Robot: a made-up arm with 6 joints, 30 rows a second.
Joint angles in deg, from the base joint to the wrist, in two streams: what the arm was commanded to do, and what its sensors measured. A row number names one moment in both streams.
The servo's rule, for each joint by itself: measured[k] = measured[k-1] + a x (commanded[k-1-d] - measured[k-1]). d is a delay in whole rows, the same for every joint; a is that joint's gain. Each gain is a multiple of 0.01, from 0.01 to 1. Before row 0 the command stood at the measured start. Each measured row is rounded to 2 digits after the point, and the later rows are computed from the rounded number. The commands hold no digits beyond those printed.
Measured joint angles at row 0:
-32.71 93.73 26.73 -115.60 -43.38 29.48
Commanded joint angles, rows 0 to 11:
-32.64 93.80 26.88 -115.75 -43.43 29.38
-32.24 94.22 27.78 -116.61 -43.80 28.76
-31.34 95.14 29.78 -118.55 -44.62 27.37
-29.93 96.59 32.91 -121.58 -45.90 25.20
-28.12 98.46 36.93 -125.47 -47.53 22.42
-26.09 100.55 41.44 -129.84 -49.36 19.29
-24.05 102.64 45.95 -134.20 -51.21 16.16
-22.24 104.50 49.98 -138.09 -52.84 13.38
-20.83 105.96 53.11 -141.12 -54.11 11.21
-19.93 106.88 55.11 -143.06 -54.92 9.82
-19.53 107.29 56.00 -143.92 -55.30 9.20
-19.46 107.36 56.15 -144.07 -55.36 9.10
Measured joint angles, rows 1 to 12:
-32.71 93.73 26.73 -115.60 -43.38 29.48
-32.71 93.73 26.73 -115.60 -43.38 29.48
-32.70 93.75 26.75 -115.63 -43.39 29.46
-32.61 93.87 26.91 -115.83 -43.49 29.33
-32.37 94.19 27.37 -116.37 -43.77 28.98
-31.91 94.79 28.26 -117.41 -44.30 28.30
-31.19 95.71 29.65 -119.02 -45.11 27.24
-30.22 96.92 31.54 -121.18 -46.17 25.81
-29.05 98.35 33.85 -123.78 -47.43 24.07
-27.76 99.89 36.43 -126.64 -48.78 22.15
-26.44 101.41 39.10 -129.54 -50.11 20.18
-25.20 102.78 41.66 -132.24 -51.31 18.32
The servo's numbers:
d 2
a 0.19 0.25 0.16 0.20 0.25 0.18

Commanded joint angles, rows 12 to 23:
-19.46 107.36 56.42 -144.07 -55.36 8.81
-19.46 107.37 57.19 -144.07 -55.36 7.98
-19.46 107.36 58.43 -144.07 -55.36 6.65
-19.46 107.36 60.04 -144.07 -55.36 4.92
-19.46 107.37 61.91 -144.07 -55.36 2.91
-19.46 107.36 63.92 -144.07 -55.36 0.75
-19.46 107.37 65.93 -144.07 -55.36 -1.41
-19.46 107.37 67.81 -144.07 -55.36 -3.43
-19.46 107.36 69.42 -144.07 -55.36 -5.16
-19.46 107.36 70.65 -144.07 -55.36 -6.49
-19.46 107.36 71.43 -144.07 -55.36 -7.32
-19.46 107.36 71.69 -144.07 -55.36 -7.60
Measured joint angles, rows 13 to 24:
-24.12 103.91 43.95 -134.58 -52.31 16.68
-23.23 104.77 45.90 -136.48 -53.07 15.32
-22.51 105.42 47.58 -138.00 -53.64 14.15
-21.93 105.91 49.12 -139.21 -54.07 13.04
-21.46 106.27 50.61 -140.18 -54.39 11.89
-21.08 106.54 52.12 -140.96 -54.63 10.64
-20.77 106.75 53.69 -141.58 -54.81 9.25
-20.52 106.90 55.33 -142.08 -54.95 7.72
-20.32 107.02 57.03 -142.48 -55.05 6.08
-20.16 107.11 58.75 -142.80 -55.13 4.37
-20.03 107.17 60.46 -143.05 -55.19 2.65
-19.92 107.22 62.09 -143.25 -55.23 1.00

